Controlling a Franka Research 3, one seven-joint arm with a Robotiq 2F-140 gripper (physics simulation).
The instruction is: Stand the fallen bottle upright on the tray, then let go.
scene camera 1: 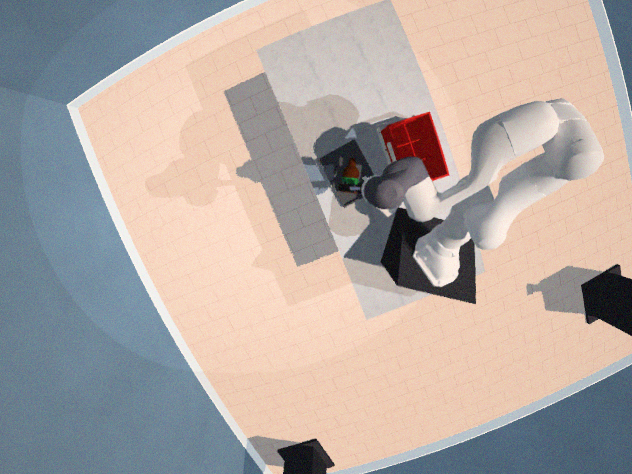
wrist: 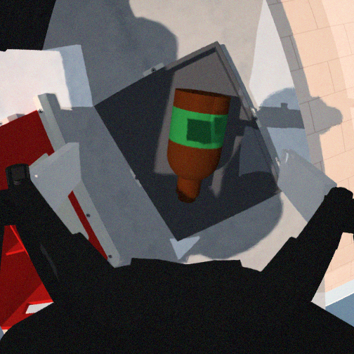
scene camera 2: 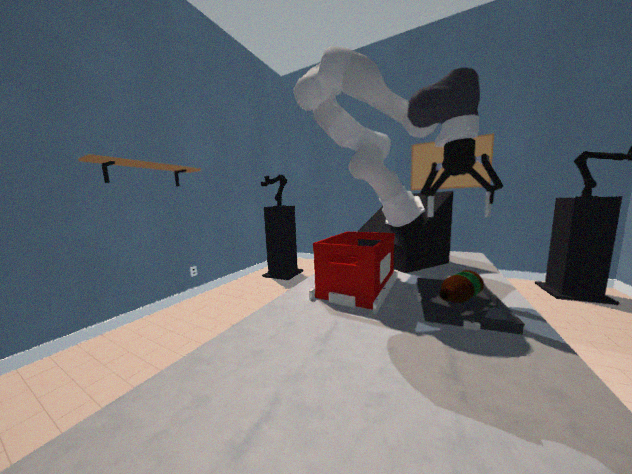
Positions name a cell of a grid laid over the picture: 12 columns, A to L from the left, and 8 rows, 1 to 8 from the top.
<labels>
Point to a brown bottle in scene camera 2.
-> At I5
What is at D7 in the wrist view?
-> My gripper.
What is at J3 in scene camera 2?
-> My gripper.
</labels>
